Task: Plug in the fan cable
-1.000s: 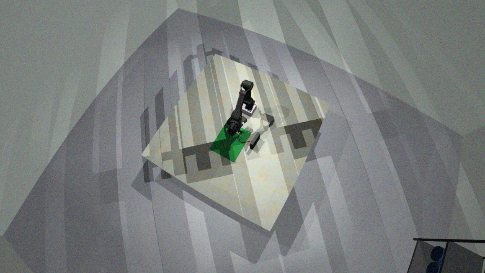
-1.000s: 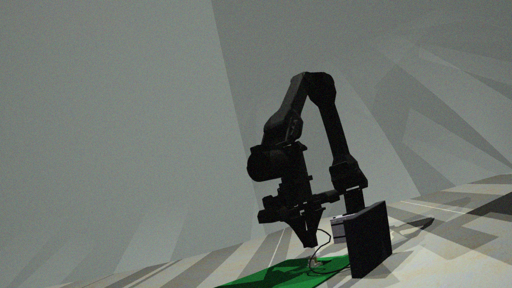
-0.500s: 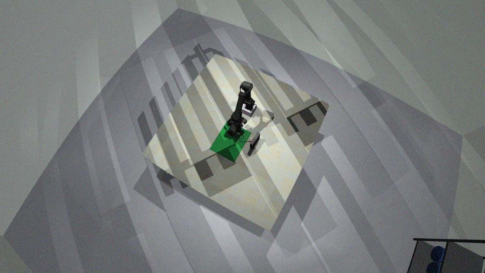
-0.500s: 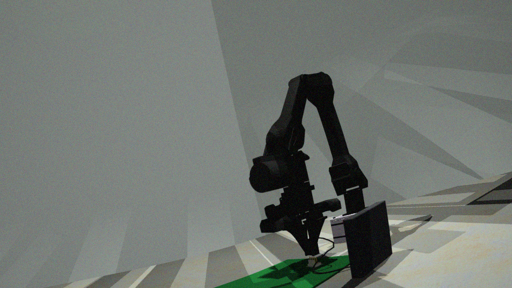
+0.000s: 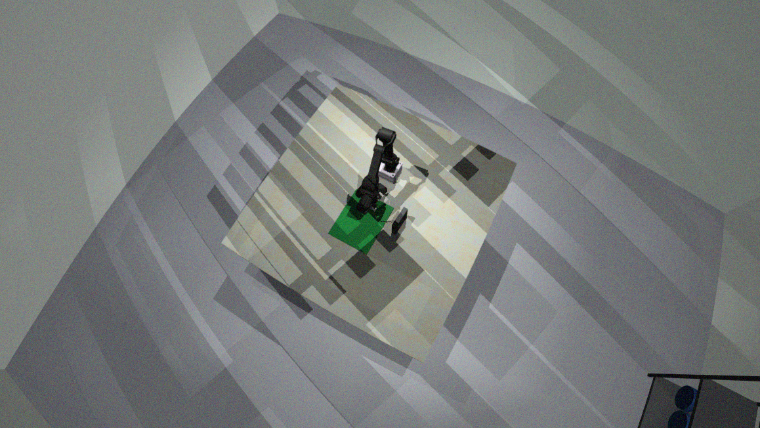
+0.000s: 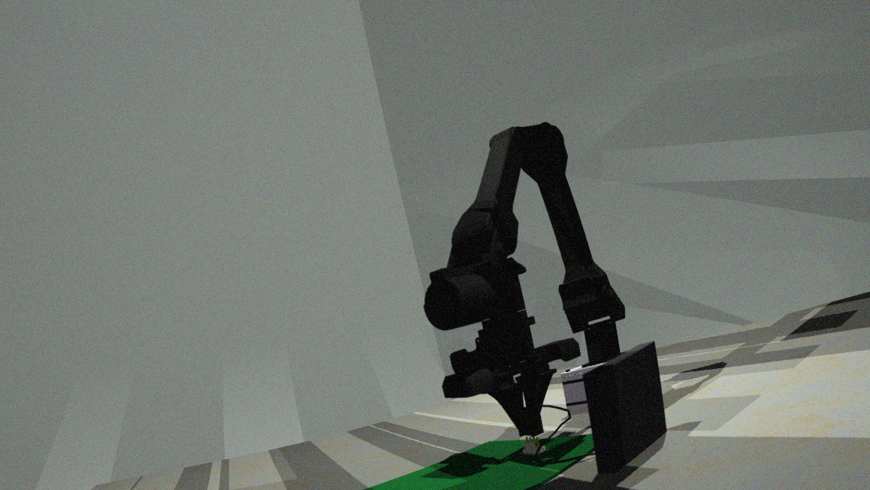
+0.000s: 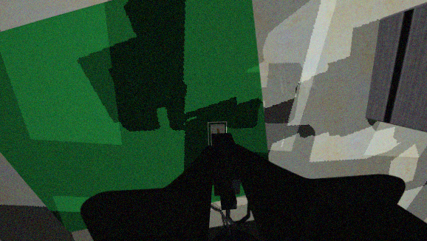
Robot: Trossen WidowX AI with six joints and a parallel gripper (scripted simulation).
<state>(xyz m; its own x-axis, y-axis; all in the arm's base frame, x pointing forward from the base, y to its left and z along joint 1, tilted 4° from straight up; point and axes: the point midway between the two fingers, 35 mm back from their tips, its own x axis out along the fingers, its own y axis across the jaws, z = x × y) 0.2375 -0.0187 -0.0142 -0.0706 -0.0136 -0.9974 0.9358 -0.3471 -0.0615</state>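
Now: the black fan plug 10 mm to the left of my gripper tip and 10 mm above it. Also, from my gripper tip: green board (90 mm ahead, 30 mm to the right, 60 mm below); black fan (40 mm ahead, 160 mm to the left, 20 mm above); white four-pin header (40 mm below).
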